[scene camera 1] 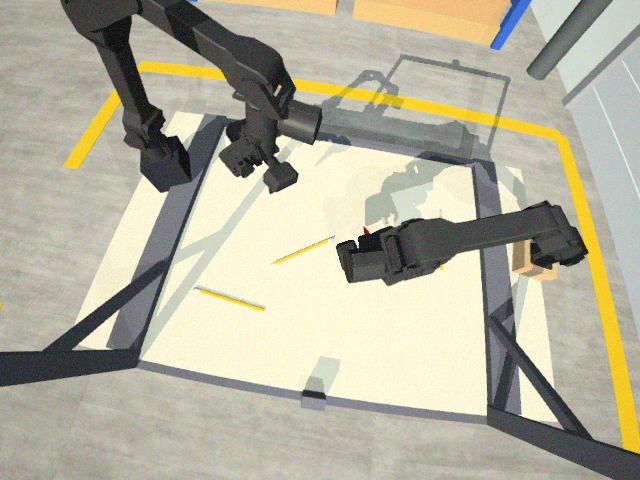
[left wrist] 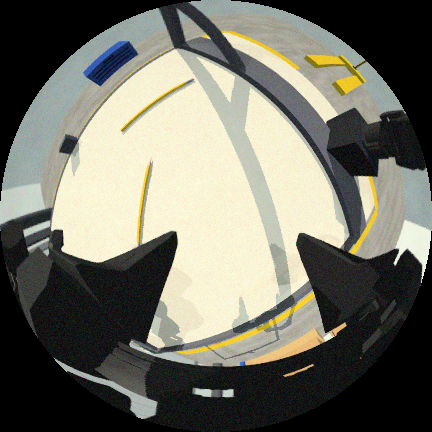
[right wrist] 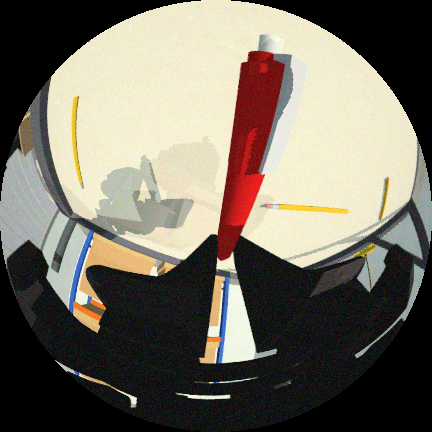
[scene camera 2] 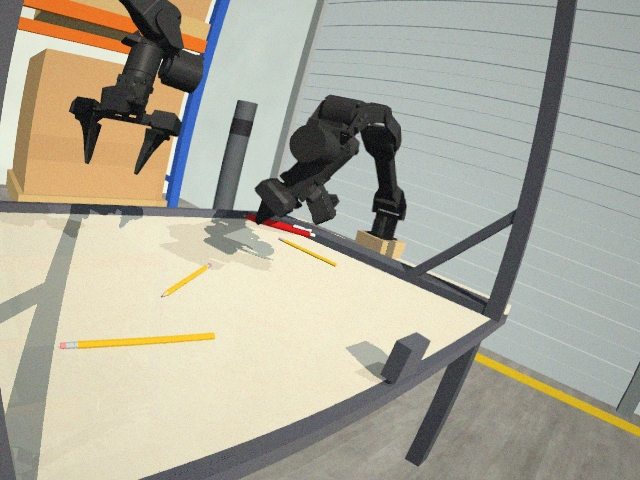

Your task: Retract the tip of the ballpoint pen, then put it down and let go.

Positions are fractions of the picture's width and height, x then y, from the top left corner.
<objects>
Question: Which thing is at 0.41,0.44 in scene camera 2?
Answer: My right gripper.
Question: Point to a tan block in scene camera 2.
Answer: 0.61,0.52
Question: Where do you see a tan block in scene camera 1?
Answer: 0.81,0.55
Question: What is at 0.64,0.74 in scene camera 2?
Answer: A small grey block.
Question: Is my left gripper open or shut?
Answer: Open.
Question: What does my left gripper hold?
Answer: Nothing.
</objects>
